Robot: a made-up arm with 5 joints.
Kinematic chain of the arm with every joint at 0, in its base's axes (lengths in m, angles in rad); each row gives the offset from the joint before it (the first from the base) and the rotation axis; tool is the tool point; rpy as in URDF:
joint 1: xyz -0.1 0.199 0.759 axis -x
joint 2: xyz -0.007 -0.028 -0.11 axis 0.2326 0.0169 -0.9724
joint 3: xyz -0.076 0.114 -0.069 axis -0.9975 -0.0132 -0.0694
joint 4: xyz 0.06 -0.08 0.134 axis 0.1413 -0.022 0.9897
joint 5: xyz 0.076 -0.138 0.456 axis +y
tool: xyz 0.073 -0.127 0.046 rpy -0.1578 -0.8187 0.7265
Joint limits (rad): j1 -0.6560..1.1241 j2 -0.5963..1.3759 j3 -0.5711..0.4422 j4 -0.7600..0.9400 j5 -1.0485..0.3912
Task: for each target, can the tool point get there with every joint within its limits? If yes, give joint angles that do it. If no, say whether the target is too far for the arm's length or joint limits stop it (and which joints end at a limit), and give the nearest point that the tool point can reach.
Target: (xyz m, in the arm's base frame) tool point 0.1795 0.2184 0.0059
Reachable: no: joint limits stop it (at a limit: joint 1, joint 3, joint 5) | nearest point 0.0322 -0.3053 0.5394 | short by 0.762 m
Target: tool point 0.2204 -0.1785 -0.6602
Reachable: no: too far | nearest point -0.0931 -0.3122 0.4957 | short by 1.205 m
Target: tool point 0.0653 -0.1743 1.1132
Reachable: yes | joints -0.0132 -0.4163 -0.3240 -0.5062 0.1208
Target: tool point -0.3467 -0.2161 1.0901
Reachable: yes | joints -0.1834 1.0543 -0.0474 0.0040 -0.8199
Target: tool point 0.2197 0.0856 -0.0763
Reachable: no: joint limits stop it (at a limit: joint 1, joint 3, joint 5) | nearest point 0.0199 -0.3073 0.5341 | short by 0.753 m
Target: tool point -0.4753 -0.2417 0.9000
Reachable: yes | joints -0.3199 0.9799 -0.3159 -0.3217 -0.6594
